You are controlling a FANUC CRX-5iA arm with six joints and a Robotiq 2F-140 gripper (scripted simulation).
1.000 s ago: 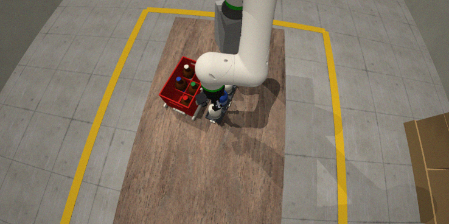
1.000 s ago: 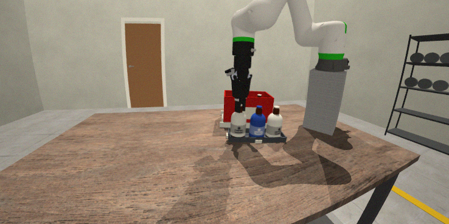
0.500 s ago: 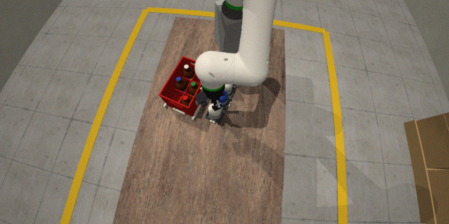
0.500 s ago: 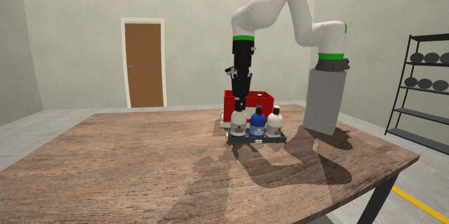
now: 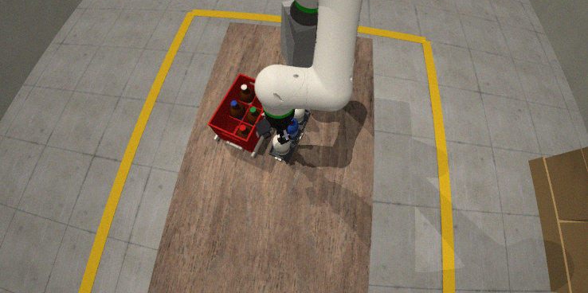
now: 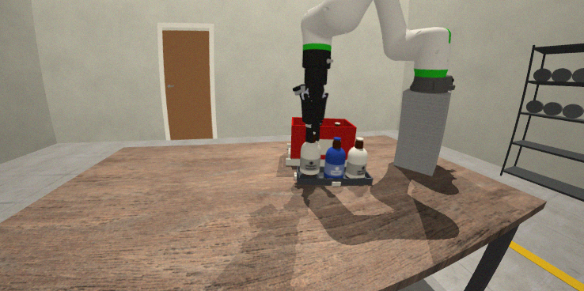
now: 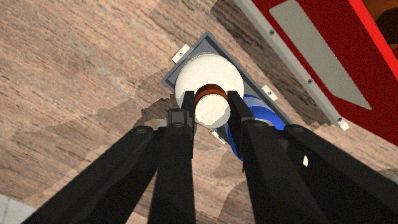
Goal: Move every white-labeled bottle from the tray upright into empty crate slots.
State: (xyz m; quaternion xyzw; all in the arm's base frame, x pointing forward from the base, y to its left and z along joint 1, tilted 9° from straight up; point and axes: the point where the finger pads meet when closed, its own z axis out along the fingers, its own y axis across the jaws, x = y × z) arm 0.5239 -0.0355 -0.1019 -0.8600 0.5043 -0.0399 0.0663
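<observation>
My gripper is now 90 mm past the blue-labeled bottle, 20 mm to the right of it and 100 mm above it. Also, from my hand: red crate (120 mm behind, 180 mm to the right, 100 mm below); dark tray (80 mm behind, 20 mm to the left, 170 mm below).
</observation>
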